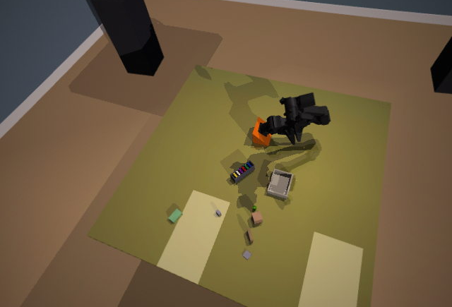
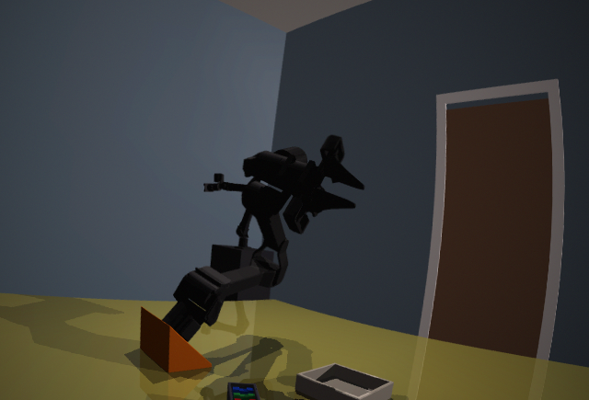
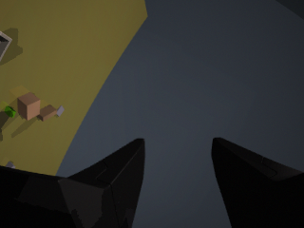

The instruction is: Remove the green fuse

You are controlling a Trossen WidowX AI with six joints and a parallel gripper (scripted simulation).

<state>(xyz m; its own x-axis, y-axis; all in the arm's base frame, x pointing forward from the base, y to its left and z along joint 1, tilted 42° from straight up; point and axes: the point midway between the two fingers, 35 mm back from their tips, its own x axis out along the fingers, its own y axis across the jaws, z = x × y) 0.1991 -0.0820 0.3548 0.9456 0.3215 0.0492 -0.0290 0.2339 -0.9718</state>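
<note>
My gripper tip is now 32 cm above the green fuse, 23 cm to the left of it and 1 cm past it. Also, from my gripper tip: grey lump: 33 cm below, 32 cm to the right, 26 cm ahead; green cube: 33 cm below, 20 cm ahead, 15 cm to the right; white tray: 34 cm below, 4 cm to the right, 4 cm ahead.
</note>
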